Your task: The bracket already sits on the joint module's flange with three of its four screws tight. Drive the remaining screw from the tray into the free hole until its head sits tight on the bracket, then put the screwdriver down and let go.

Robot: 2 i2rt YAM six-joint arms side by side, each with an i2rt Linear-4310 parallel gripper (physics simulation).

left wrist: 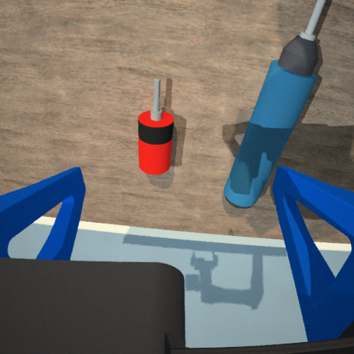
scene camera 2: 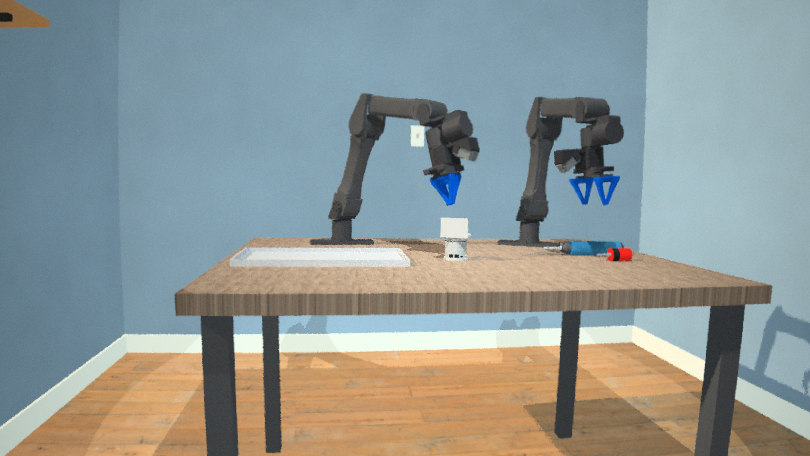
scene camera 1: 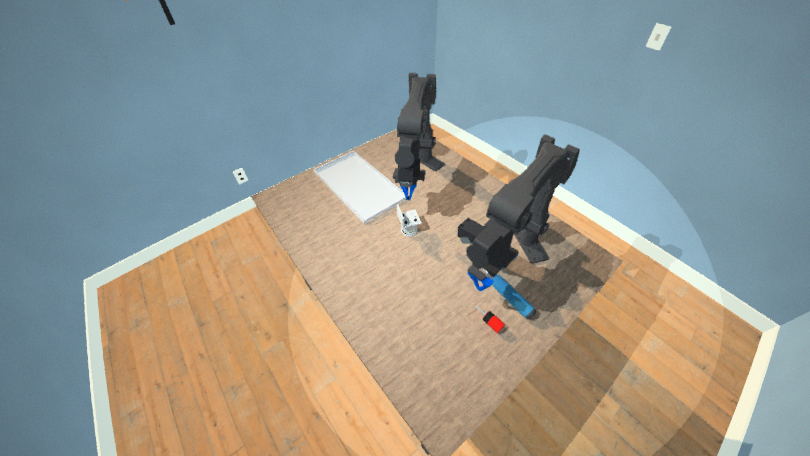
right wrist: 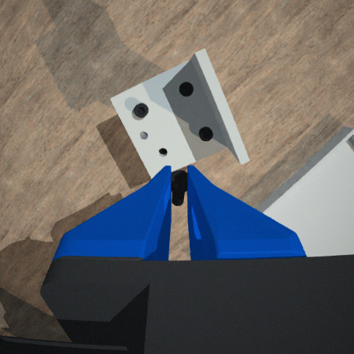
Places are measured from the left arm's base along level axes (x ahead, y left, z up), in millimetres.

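Where they show: left gripper, between the fingertips: (scene camera 2: pixel 594 204) (scene camera 1: pixel 489 278); right gripper, between the fingertips: (scene camera 2: pixel 451 204) (scene camera 1: pixel 408 199); left arm's base, origin of its link: (scene camera 2: pixel 528 245) (scene camera 1: pixel 526 240); right arm's base, origin of its link: (scene camera 2: pixel 341 243) (scene camera 1: pixel 424 159).
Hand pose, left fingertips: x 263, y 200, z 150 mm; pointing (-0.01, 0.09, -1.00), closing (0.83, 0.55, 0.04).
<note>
Things, the pixels of their top centre, and the offset from my left fingertips.
- joint module, centre of its top: (scene camera 2: pixel 456 235) (scene camera 1: pixel 409 218) dx +149, dy -346, dz -86 mm
- blue screwdriver, centre of its top: (scene camera 2: pixel 583 241) (scene camera 1: pixel 505 284) dx -88, dy -25, dz -109 mm
- short red screwdriver, centre of its top: (scene camera 2: pixel 613 248) (scene camera 1: pixel 489 314) dx -4, dy +55, dz -116 mm
- shallow white tray, centre of its top: (scene camera 2: pixel 322 253) (scene camera 1: pixel 357 181) dx +310, dy -653, dz -134 mm
The white bracket (scene camera 1: pixel 412 218) (scene camera 2: pixel 454 227) (right wrist: pixel 172 145) sits on the joint module (scene camera 1: pixel 409 230) (scene camera 2: pixel 455 249). In the right wrist view three dark screw heads show in it, and an open dark hole near its lower corner. My right gripper (scene camera 1: pixel 408 198) (scene camera 2: pixel 450 203) (right wrist: pixel 178 176) is shut on a black screw (right wrist: pixel 178 186), held above and beside the bracket. My left gripper (scene camera 1: pixel 480 287) (scene camera 2: pixel 595 202) (left wrist: pixel 178 177) is open and empty above the table. A blue screwdriver (scene camera 1: pixel 512 296) (scene camera 2: pixel 595 248) (left wrist: pixel 270 115) and a short red screwdriver (scene camera 1: pixel 494 322) (scene camera 2: pixel 619 254) (left wrist: pixel 155 152) lie on the table below it.
The shallow white tray (scene camera 1: pixel 340 196) (scene camera 2: pixel 320 262) (right wrist: pixel 320 210) lies left of the joint module in both scene views. The table (scene camera 1: pixel 362 283) (scene camera 2: pixel 470 303) carries both arms along its far side. In the left wrist view the blue screwdriver lies right of the red one.
</note>
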